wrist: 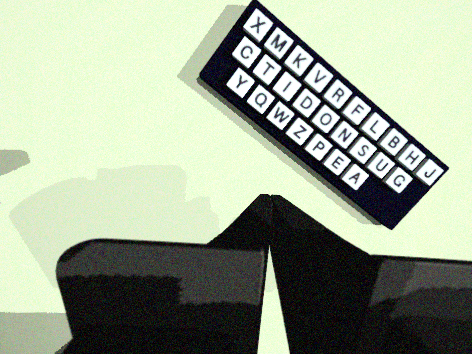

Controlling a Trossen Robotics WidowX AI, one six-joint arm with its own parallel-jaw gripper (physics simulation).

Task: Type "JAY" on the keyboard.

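Frame: origin at the arm's base, x ahead, y left, z up, level; millimetres.
Where they show: gripper, fingertip midpoint: (268, 204).
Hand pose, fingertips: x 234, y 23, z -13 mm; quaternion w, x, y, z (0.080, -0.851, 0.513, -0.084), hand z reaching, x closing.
Observation:
Things, the pixels of their top centre, and the offset from my fingertips. "*": a spot on its surface instead. Level surfaces: height alone.
- dark navy keyboard at a spot on its surface: (380, 205) * dx +27, dy -108, dz -105 mm
- J key at its top centre: (429, 172) dx +68, dy -123, dz -100 mm
- Y key at its top centre: (240, 82) dx +52, dy +40, dz -100 mm
- pale green-white surface at its surface level: dz -118 mm
A dark navy keyboard (380, 205) with white lettered keys lies slanted from upper middle to right in the wrist view. The J key (429, 173) is at the right end of its top row. The A key (355, 177) is at the right end of the bottom row. The Y key (240, 82) is at the left end of the bottom row. My gripper (268, 204) is shut and empty, its tips together. In the view the tips are below the keyboard's lower long edge, to the left of the A key and below the W and Z keys. Their height cannot be told.
The keyboard lies on a pale green-white surface (100, 75). A soft grey shadow lies on it left of the fingers, and a smaller grey shadow shows at the left edge. A grey area shows at the lower left corner.

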